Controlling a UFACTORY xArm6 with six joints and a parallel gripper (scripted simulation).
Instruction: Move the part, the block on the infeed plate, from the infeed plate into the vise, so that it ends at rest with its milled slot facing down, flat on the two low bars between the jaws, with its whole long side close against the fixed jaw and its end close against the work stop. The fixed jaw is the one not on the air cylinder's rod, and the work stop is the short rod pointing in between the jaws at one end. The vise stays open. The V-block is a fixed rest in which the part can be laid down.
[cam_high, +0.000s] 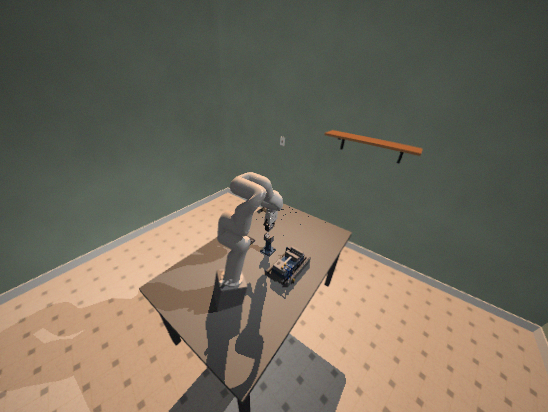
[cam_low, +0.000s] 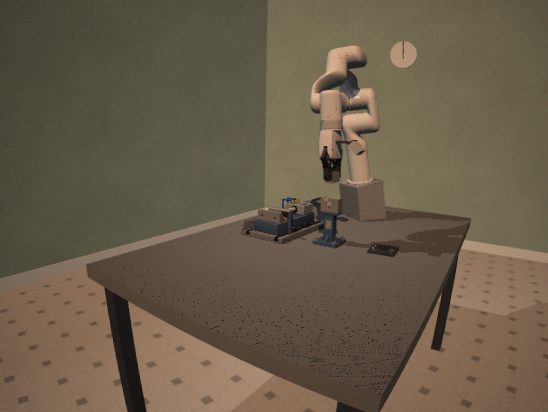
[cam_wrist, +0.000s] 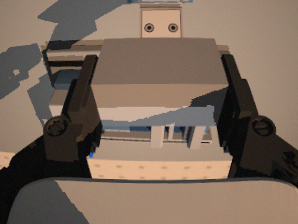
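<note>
The part is 10 mm below my hand. Round my hand: air cylinder rod (80 mm behind, 200 mm to the right, 170 mm below); work stop (20 mm ahead, 170 mm to the right, 160 mm below); vise base rail (80 mm behind, 300 mm to the right, 210 mm below).
</note>
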